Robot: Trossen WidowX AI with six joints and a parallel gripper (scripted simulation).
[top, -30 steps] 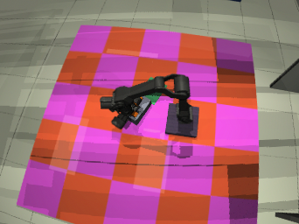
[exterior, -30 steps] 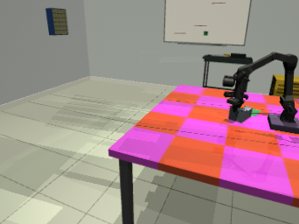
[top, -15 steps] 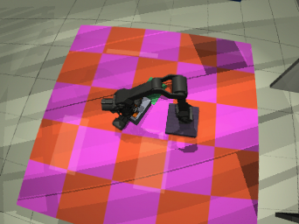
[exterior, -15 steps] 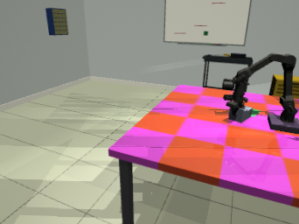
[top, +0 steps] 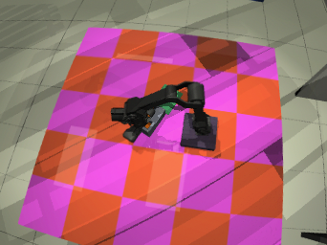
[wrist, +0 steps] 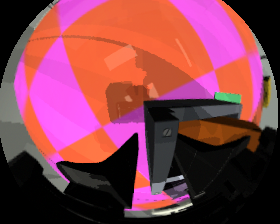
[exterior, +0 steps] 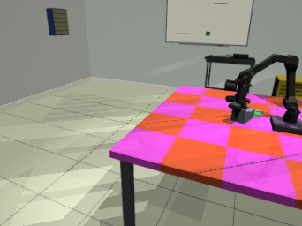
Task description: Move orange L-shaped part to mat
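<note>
Right now my gripper tip is 3 cm past the orange L-shaped part, 4 cm to the left of it and 1 cm below it. Round my gripper tip: green mat: 12 cm behind, 19 cm to the right, 5 cm below.
</note>
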